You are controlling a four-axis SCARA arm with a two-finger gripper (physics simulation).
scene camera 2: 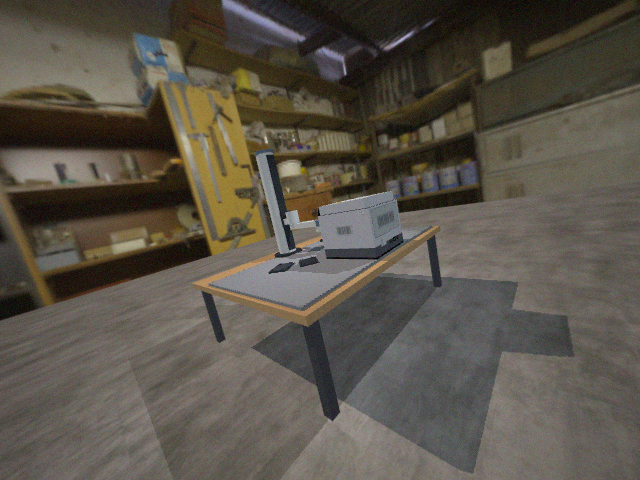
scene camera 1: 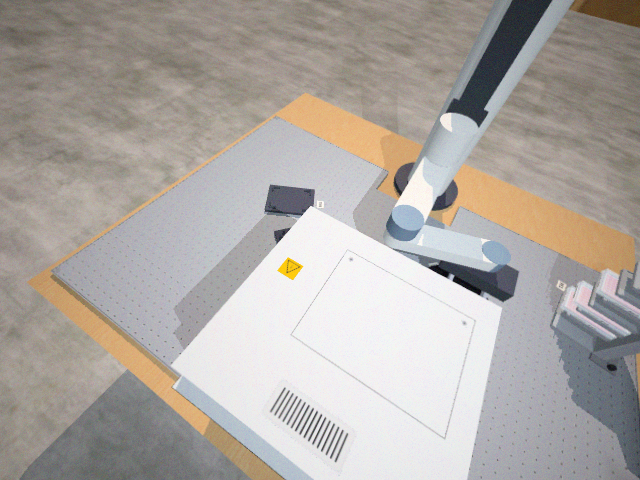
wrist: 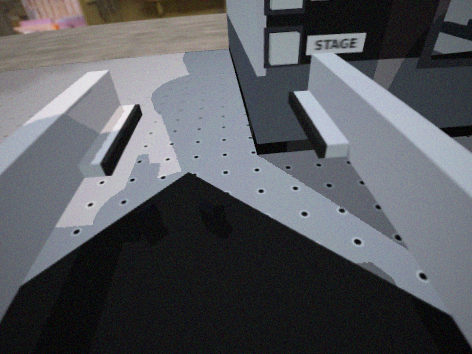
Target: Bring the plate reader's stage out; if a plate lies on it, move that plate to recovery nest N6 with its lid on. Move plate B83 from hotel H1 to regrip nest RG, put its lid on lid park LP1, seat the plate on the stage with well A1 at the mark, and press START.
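Where they show: gripper, between the fingertips: point(wrist: 212, 84); arm's base, origin of its link: point(scene camera 2: 288, 253).
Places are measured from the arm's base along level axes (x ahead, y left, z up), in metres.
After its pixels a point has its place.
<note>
The plate reader point(scene camera 1: 382, 341) @(x 0.794, y 0.071, z 0.359 m) point(scene camera 2: 356, 229) @(x 0.898, y -0.146, z 0.192 m) point(wrist: 275, 112) @(x 0.609, y 0.195, z 0.051 m) is a large white box with a dark base. In the wrist view, its STAGE label point(wrist: 335, 44) @(x 0.610, y 0.156, z 0.097 m) stands beside a pale square button point(wrist: 284, 48) @(x 0.602, y 0.192, z 0.099 m). My gripper point(scene camera 1: 467, 284) point(wrist: 212, 84) @(x 0.538, y 0.237, z 0.101 m) is shut to its narrow setting, with a gap between the pads and nothing held. It is low beside the reader's front. A flat black surface point(wrist: 200, 280) @(x 0.464, y 0.243, z 0.073 m) with a corner pointing away shows below the fingers; it may be the stage, but I cannot tell. Pink-topped plates point(scene camera 1: 610, 284) @(x 0.268, y 0.511, z 0.189 m) stand at the right edge; their labels cannot be read.
A dark nest point(scene camera 1: 290, 199) @(x 0.404, y -0.368, z 0.025 m) point(scene camera 2: 281, 267) @(x 0.414, y -0.381, z 0.024 m) stands on the perforated deck point(scene camera 1: 206, 180) @(x 0.507, y -0.663, z 0.013 m) point(scene camera 2: 289, 289) @(x 0.786, y -0.611, z 0.013 m). A second dark nest point(scene camera 1: 281, 233) @(x 0.539, y -0.306, z 0.023 m) point(scene camera 2: 308, 260) @(x 0.516, y -0.226, z 0.023 m) is partly hidden by the reader in scene camera 1. The arm's column point(scene camera 2: 276, 206) @(x 0.058, y -0.048, z 0.430 m) rises behind the reader.
</note>
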